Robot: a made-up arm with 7 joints.
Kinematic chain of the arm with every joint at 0, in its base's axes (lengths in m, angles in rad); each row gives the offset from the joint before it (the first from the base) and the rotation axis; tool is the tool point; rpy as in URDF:
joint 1: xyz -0.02 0 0.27 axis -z
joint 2: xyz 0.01 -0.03 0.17 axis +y
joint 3: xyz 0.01 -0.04 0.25 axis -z
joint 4: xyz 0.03 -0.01 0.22 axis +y
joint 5: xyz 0 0.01 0.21 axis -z
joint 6: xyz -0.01 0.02 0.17 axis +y
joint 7: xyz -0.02 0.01 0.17 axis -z
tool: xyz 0 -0.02 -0.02 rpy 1.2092 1.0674 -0.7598
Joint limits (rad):
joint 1: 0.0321..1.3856
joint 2: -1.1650..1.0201
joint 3: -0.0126..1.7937
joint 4: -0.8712..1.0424
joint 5: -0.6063..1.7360
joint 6: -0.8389..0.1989
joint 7: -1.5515..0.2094
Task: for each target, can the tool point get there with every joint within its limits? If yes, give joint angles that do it. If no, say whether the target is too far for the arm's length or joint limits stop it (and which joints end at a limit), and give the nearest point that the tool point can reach.
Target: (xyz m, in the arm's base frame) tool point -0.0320 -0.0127 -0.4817
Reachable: no: joint limits stop it (at a limit: joint 1, joint 2, joint 4, joint 6, joint 7) | nearest point -0.7778 -0.0186 0.3322 | short by 1.104 m
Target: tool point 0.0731 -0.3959 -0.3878
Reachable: no: joint limits stop it (at a limit: joint 2, joint 4, joint 5, joint 6, joint 7) | nearest point 0.1722 -0.8173 0.3705 | short by 0.873 m
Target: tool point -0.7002 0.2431 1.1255
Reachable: yes | joints 0.5895 -0.9667 0.6258 0.4038 -0.1396 -0.1785 -0.0439
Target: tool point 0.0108 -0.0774 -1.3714
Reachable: no: too far | nearest point -0.7791 -0.0472 0.3314 | short by 1.877 m
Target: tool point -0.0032 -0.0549 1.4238
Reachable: yes | joints 0.3976 -0.0483 1.3844 0.0200 0.7835 -0.4147 -0.1499
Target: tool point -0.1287 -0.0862 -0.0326
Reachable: no: joint limits stop it (at a limit: joint 1, joint 2, joint 3, joint 4, joint 6, joint 7) | nearest point -0.7792 -0.0533 0.3315 | short by 0.746 m
